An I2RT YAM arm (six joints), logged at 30 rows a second.
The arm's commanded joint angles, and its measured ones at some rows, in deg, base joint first. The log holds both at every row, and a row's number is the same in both.
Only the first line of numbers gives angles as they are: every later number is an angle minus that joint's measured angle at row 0.
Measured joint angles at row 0: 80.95, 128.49, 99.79, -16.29, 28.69, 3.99
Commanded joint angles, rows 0 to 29: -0.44, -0.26, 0.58, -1.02, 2.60, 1.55; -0.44, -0.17, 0.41, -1.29, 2.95, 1.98; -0.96, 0.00, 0.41, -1.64, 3.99, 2.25; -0.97, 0.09, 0.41, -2.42, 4.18, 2.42; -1.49, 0.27, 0.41, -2.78, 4.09, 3.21; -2.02, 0.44, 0.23, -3.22, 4.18, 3.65; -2.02, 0.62, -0.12, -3.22, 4.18, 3.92; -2.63, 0.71, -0.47, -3.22, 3.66, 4.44; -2.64, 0.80, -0.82, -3.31, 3.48, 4.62; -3.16, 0.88, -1.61, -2.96, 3.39, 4.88; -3.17, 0.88, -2.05, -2.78, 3.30, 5.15; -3.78, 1.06, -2.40, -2.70, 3.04, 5.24; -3.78, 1.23, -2.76, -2.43, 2.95, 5.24; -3.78, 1.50, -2.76, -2.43, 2.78, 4.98; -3.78, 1.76, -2.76, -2.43, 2.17, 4.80; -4.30, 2.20, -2.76, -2.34, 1.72, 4.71; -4.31, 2.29, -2.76, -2.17, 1.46, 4.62; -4.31, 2.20, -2.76, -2.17, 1.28, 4.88; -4.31, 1.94, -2.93, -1.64, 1.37, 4.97; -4.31, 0.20, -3.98, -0.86, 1.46, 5.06; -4.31, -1.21, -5.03, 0.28, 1.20, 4.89; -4.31, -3.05, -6.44, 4.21, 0.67, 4.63; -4.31, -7.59, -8.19, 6.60, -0.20, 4.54; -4.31, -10.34, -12.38, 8.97, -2.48, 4.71; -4.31, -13.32, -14.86, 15.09, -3.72, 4.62; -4.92, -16.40, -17.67, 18.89, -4.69, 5.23; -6.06, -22.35, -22.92, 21.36, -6.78, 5.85; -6.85, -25.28, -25.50, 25.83, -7.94, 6.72; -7.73, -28.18, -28.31, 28.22, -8.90, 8.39; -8.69, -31.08, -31.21, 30.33, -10.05, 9.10
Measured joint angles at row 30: -5.73, -21.80, -27.30, 14.86, -6.41, 5.90
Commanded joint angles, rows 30 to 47: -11.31, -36.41, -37.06, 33.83, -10.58, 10.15; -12.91, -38.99, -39.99, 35.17, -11.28, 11.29; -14.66, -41.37, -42.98, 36.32, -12.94, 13.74; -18.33, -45.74, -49.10, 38.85, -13.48, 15.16; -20.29, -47.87, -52.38, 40.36, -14.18, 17.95; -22.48, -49.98, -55.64, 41.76, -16.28, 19.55; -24.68, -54.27, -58.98, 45.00, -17.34, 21.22; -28.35, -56.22, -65.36, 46.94, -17.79, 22.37; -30.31, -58.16, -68.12, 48.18, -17.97, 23.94; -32.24, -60.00, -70.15, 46.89, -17.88, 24.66; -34.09, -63.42, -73.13, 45.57, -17.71, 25.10; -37.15, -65.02, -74.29, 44.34, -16.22, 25.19; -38.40, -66.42, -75.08, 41.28, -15.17, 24.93; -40.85, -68.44, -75.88, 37.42, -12.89, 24.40; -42.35, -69.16, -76.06, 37.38, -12.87, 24.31; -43.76, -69.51, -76.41, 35.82, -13.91, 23.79; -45.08, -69.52, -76.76, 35.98, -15.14, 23.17; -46.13, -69.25, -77.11, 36.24, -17.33, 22.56
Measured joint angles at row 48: -43.59, -68.00, -77.29, 34.75, -15.54, 22.73
